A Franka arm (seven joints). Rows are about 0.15 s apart.
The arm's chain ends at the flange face. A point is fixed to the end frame.
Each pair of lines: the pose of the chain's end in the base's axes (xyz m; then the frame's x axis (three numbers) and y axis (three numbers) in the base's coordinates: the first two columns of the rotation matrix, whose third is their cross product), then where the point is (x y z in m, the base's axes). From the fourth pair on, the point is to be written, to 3 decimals.
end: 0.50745 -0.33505 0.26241 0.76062 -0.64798 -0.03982 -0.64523 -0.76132 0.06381
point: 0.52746 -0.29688 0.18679
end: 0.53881 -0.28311 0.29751 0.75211 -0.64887 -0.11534 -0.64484 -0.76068 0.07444
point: 0.55416 -0.24195 0.22237
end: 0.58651 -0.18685 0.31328 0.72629 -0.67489 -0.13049 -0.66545 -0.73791 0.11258
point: 0.60034 -0.14756 0.23685
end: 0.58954 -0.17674 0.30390 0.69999 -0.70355 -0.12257 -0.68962 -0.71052 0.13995
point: 0.604 -0.140 0.226
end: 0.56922 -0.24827 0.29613 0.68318 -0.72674 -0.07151 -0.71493 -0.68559 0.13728
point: 0.587 -0.215 0.218
